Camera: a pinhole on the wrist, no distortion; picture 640 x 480 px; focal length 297.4 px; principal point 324.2 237.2 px. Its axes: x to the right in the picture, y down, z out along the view. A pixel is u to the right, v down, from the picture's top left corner.
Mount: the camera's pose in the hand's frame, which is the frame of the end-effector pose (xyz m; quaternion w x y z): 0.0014 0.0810 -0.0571 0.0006 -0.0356 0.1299 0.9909
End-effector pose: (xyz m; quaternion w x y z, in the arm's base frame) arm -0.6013 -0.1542 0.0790 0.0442 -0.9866 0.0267 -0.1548
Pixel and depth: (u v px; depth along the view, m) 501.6 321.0 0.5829
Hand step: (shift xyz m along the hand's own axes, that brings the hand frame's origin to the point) -0.3882 0.0696 0.5223
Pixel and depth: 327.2 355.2 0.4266
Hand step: -0.0347 0.0273 0.3973
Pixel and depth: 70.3 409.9 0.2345
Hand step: 0.1832 0.0114 0.2181
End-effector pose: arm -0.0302 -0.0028 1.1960 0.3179 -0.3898 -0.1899 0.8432
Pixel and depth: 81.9 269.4 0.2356
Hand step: 0.1760 0.1186 0.1901
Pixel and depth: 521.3 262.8 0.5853
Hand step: -0.4272 0.1799 0.4925
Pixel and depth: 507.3 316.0 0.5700
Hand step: -0.3903 0.0790 0.5063
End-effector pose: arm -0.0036 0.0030 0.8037 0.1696 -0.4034 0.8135 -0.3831
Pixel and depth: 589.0 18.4 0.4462
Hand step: -0.4229 0.5099 0.2603
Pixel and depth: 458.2 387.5 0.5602
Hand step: -0.2928 -0.0504 0.5378
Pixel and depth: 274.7 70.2 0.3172
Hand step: 0.0336 0.3352 0.2065
